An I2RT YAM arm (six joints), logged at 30 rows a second.
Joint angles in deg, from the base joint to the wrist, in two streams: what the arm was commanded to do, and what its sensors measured. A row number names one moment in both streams.
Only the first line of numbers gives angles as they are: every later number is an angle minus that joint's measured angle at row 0.
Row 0, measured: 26.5, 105.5, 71.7, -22.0, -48.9, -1.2
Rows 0 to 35, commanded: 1.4, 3.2, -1.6, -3.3, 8.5, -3.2; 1.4, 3.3, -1.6, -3.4, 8.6, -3.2; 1.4, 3.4, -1.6, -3.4, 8.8, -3.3; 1.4, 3.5, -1.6, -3.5, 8.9, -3.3; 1.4, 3.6, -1.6, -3.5, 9.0, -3.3; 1.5, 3.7, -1.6, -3.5, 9.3, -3.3; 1.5, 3.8, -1.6, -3.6, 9.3, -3.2; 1.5, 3.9, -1.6, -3.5, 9.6, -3.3; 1.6, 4.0, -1.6, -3.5, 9.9, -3.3; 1.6, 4.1, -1.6, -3.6, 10.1, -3.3; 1.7, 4.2, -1.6, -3.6, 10.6, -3.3; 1.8, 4.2, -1.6, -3.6, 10.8, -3.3; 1.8, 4.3, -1.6, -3.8, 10.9, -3.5; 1.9, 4.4, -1.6, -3.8, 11.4, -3.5; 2.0, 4.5, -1.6, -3.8, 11.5, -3.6; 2.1, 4.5, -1.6, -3.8, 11.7, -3.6; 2.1, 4.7, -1.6, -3.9, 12.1, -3.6; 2.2, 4.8, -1.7, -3.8, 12.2, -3.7; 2.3, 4.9, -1.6, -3.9, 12.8, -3.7; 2.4, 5.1, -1.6, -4.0, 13.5, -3.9; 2.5, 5.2, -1.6, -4.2, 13.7, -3.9; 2.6, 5.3, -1.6, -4.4, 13.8, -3.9; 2.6, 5.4, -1.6, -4.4, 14.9, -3.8; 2.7, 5.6, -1.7, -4.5, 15.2, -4.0; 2.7, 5.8, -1.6, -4.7, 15.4, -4.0; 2.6, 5.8, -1.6, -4.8, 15.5, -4.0; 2.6, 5.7, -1.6, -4.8, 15.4, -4.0; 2.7, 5.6, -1.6, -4.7, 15.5, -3.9; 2.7, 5.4, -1.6, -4.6, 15.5, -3.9; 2.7, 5.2, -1.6, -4.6, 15.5, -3.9; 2.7, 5.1, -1.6, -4.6, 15.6, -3.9; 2.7, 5.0, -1.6, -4.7, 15.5, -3.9; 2.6, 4.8, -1.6, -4.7, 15.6, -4.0; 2.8, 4.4, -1.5, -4.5, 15.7, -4.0; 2.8, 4.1, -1.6, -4.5, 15.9, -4.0; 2.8, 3.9, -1.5, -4.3, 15.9, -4.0
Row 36, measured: 0.8, 0.2, 1.1, -1.3, 3.0, 0.1
